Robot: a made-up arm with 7 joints.
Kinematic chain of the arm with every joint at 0, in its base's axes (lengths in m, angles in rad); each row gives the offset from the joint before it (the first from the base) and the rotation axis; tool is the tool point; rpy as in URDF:
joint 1: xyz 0 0 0.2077 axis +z
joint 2: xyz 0 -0.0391 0.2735 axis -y
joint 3: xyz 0 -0.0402 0.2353 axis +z
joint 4: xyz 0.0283 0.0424 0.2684 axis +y
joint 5: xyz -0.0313 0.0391 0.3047 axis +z
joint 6: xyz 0 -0.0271 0.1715 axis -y
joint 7: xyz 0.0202 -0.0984 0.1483 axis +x
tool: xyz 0 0 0 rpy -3.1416 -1.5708 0
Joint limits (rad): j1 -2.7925..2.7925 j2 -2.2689..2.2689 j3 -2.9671..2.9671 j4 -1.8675..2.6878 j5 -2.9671..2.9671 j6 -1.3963..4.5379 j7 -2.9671..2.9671
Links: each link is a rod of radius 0.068 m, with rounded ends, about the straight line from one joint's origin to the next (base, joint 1, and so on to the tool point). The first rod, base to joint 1, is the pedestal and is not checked.
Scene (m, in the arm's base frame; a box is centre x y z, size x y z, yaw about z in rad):
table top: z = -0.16
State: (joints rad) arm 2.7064 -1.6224 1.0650 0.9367 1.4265 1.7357 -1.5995
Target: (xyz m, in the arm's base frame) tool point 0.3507 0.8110 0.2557
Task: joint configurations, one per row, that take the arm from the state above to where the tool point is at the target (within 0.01 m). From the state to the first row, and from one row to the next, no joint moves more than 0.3 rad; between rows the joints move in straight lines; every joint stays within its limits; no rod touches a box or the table.
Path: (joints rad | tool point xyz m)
1: 2.4508 -1.5923 0.9718 0.8881 1.3902 1.7540 -1.5995 | -0.7178 0.2962 0.1480
2: 2.1951 -1.5623 0.8785 0.8396 1.3540 1.7724 -1.5995 | -0.5998 0.5216 0.1526
3: 1.9395 -1.5322 0.7853 0.7910 1.3177 1.7907 -1.5995 | -0.4145 0.7027 0.1659
4: 1.6839 -1.5022 0.6920 0.7425 1.2815 1.8091 -1.5995 | -0.1783 0.8190 0.1877
5: 1.4282 -1.4721 0.5988 0.6939 1.2452 1.8274 -1.5995 | 0.0856 0.8569 0.2178
6: 1.1726 -1.4421 0.5056 0.6453 1.2090 1.8458 -1.5995 | 0.3507 0.8110 0.2557

